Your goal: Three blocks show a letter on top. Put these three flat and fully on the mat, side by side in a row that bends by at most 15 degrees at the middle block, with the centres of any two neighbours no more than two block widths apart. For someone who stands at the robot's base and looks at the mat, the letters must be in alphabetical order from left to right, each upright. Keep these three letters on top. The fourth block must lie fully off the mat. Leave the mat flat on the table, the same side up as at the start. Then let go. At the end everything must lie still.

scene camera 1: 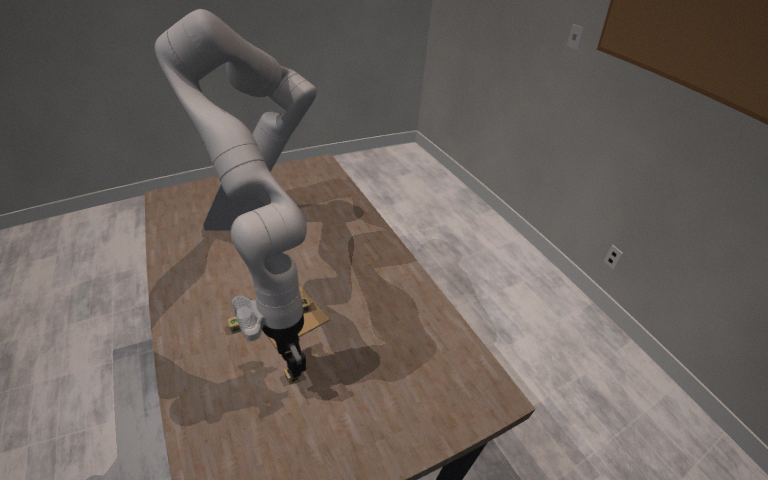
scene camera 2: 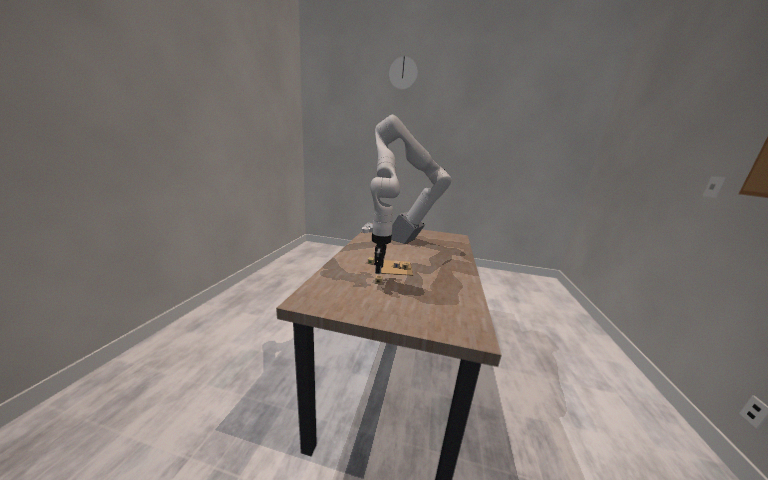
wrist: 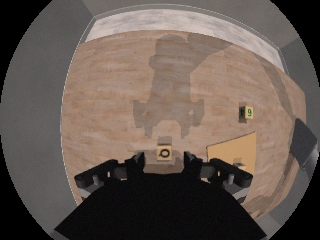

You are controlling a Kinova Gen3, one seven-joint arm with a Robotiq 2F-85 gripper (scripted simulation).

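You'd find my gripper at [scene camera 1: 289, 363], and the wrist view has my gripper too, at [wrist: 164, 158]. There's also an orange-tan mat [wrist: 242, 150].
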